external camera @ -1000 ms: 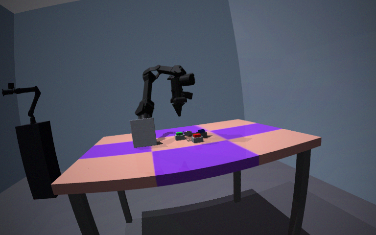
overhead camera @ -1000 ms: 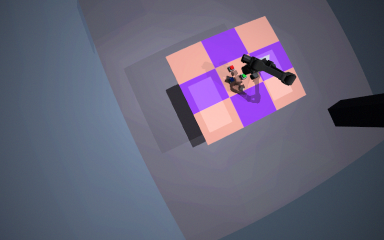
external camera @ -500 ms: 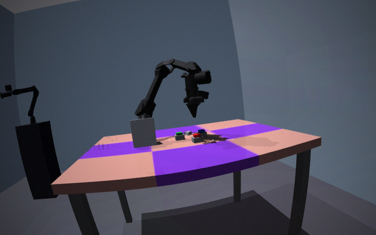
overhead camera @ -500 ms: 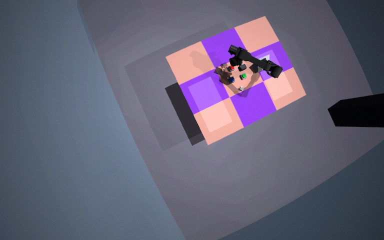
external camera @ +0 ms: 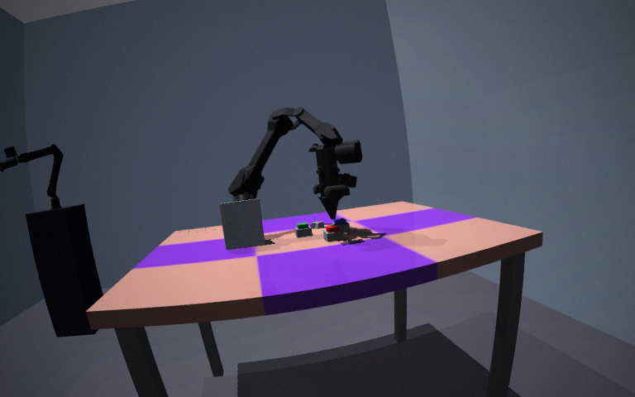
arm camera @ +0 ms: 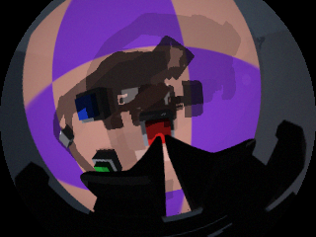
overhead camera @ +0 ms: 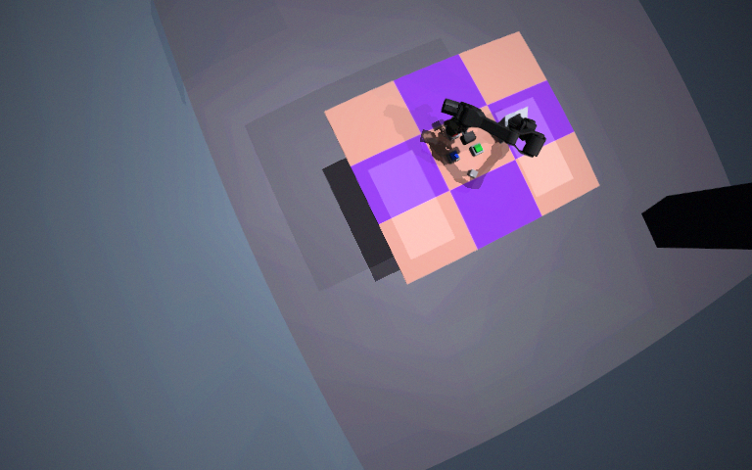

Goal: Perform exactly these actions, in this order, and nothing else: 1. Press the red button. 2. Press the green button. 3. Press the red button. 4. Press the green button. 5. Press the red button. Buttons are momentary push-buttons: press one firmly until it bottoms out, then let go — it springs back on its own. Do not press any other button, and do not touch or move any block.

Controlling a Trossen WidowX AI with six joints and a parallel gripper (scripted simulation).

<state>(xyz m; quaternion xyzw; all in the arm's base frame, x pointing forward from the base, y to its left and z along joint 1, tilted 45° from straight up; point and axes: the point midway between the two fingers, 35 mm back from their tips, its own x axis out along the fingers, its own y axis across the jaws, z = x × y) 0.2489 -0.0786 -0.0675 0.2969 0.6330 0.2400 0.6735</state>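
Now: the red button 30 mm below my gripper tip. Also, from my gripper tip: green button 70 mm behind, 120 mm to the left, 30 mm below; small white block 10 mm ahead, 210 mm to the left, 50 mm below; blue button 50 mm ahead, 100 mm to the left, 30 mm below.
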